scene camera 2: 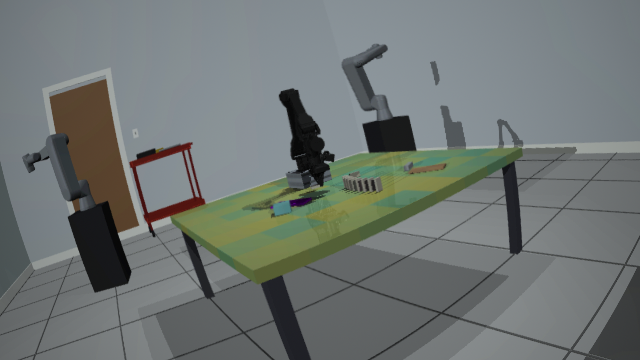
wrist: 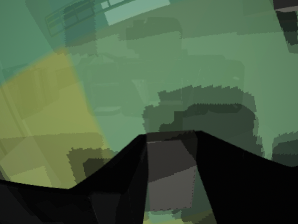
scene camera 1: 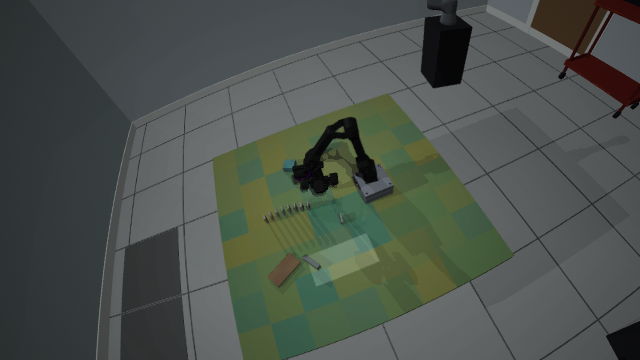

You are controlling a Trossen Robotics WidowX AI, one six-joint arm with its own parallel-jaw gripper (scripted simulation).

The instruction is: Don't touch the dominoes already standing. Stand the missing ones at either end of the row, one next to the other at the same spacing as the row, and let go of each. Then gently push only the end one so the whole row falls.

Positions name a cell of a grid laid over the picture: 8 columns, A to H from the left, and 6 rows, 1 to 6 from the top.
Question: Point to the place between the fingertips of the gripper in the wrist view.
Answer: E4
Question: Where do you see a grey domino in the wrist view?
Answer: E5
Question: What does the gripper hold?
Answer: A grey domino.
